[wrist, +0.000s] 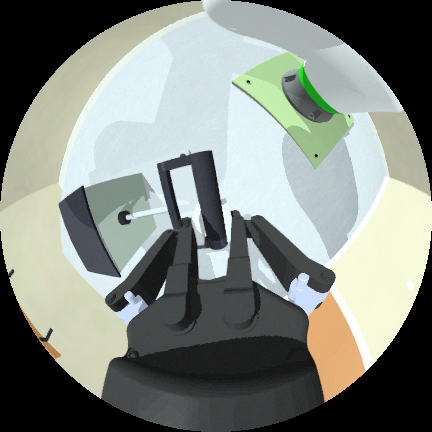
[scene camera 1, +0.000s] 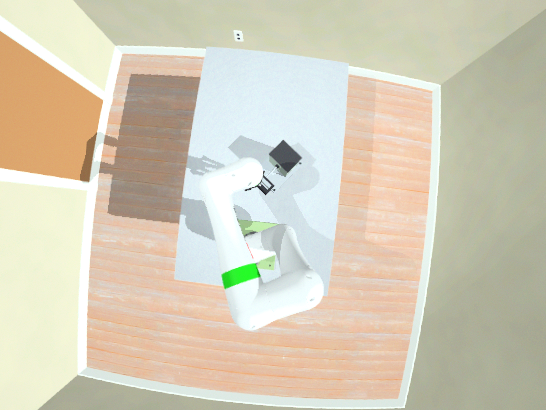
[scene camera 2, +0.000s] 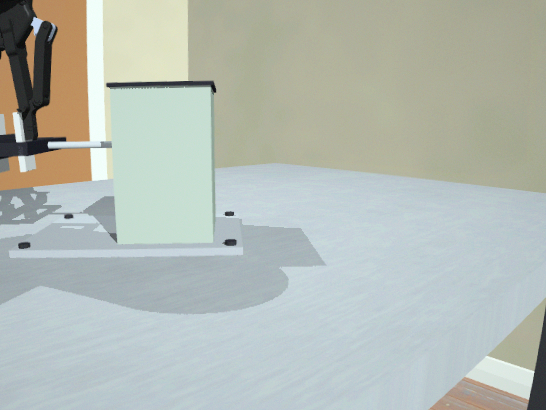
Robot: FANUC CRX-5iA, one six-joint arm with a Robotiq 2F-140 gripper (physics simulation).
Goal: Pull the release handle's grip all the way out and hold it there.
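The release handle's grip [scene camera 1: 266, 185] [scene camera 2: 47, 142] [wrist: 208, 195] is a dark frame with a thick round bar on its outer side. A thin pale rod [scene camera 2: 77, 144] [wrist: 150, 212] joins it to the pale green box [scene camera 2: 162, 165] [wrist: 125, 200] with a dark lid. In scene camera 2 a stretch of rod shows between the frame and the box wall. My gripper [scene camera 2: 11, 145] [wrist: 212, 209] is shut on the grip's bar, with one light fingertip pad on each side. In scene camera 1 the arm hides most of the gripper. The rod's end inside the box is hidden.
The box stands on a bolted base plate [scene camera 2: 140, 251] on the pale table [scene camera 1: 280, 95] [scene camera 2: 350, 310]. The arm's own green mounting plate [scene camera 1: 260, 226] [wrist: 270, 97] is on the same table. The arm's white links [scene camera 1: 225, 220] pass over it.
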